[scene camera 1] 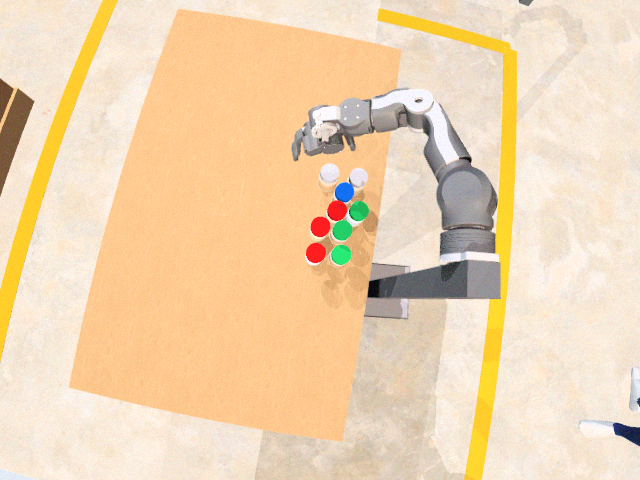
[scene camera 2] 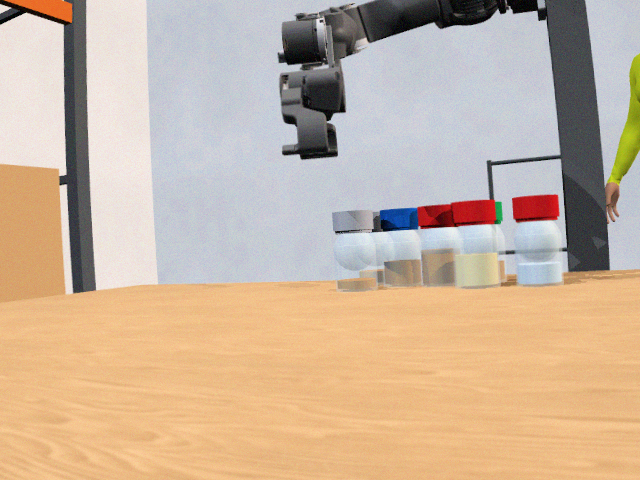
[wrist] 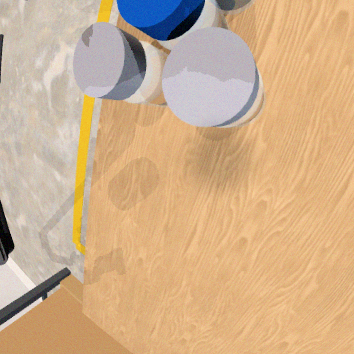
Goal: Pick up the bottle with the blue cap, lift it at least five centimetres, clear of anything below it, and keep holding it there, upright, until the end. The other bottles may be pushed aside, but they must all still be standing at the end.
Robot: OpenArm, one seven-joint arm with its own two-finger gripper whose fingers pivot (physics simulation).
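The blue-capped bottle stands upright in the group, cut off by the top edge in the wrist view. Two white-capped bottles stand by it: one towards the table's middle, one nearer the arm's base. A red-capped bottle is on its other side. My gripper is open and empty, above cap height and off to the white-capped side of the group. Its fingers do not show in the wrist view.
Two more red-capped bottles and several green-capped bottles stand upright beyond the blue one. The table extends away from the arm's mount. The near table edge runs close to the group.
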